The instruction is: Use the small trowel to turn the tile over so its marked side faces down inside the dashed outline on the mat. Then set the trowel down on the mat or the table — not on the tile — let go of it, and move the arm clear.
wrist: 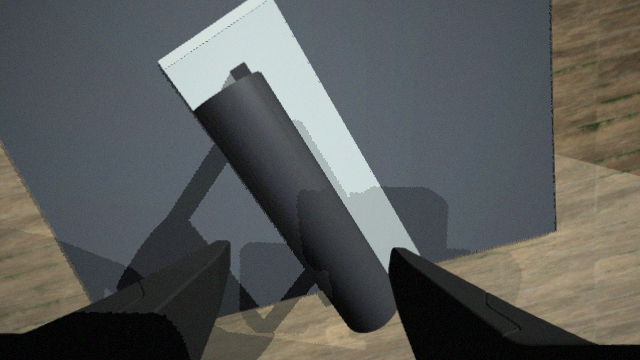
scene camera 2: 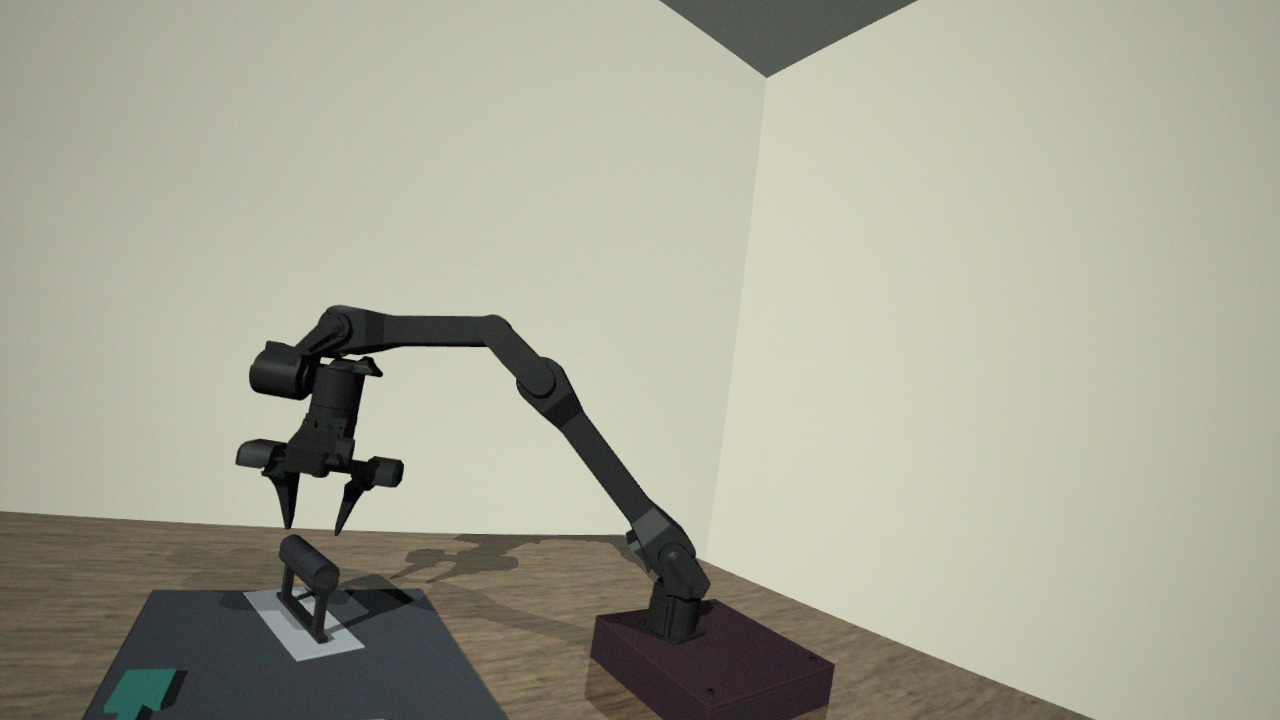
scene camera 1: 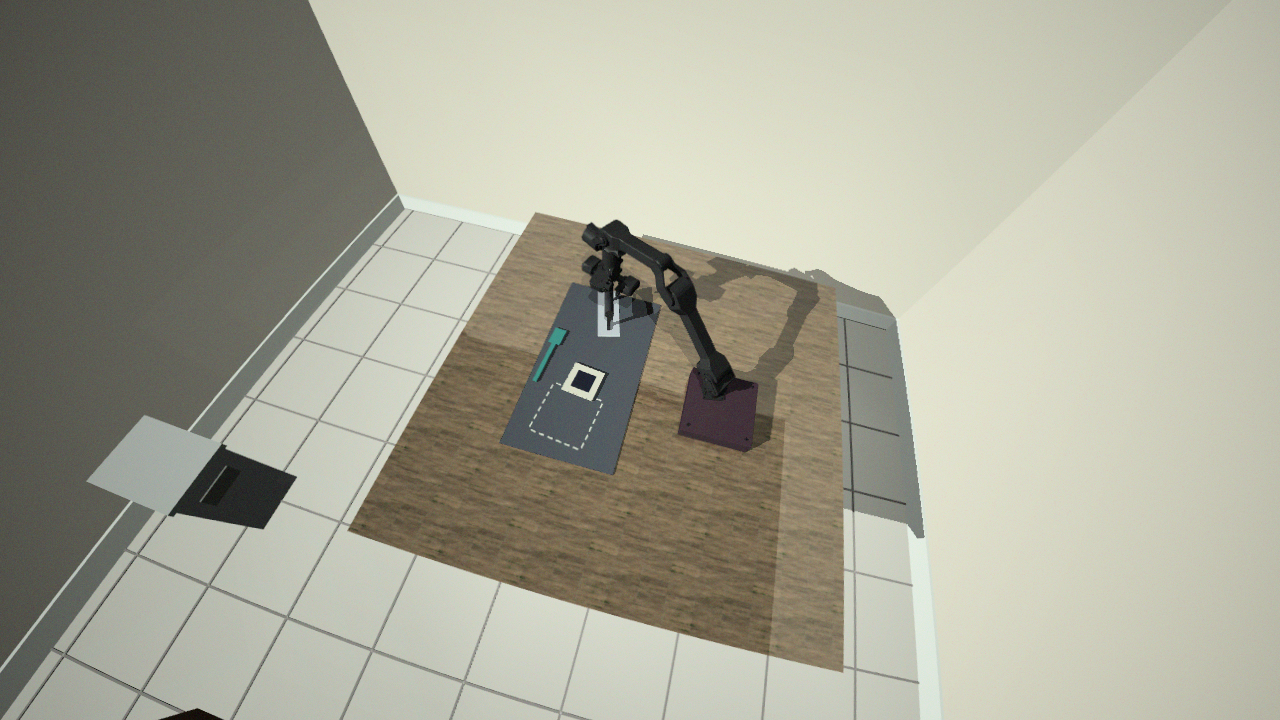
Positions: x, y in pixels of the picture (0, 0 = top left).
Labels:
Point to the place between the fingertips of my gripper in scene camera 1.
At 609, 292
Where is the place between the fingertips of my gripper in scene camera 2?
At 312, 532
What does my gripper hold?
Nothing.

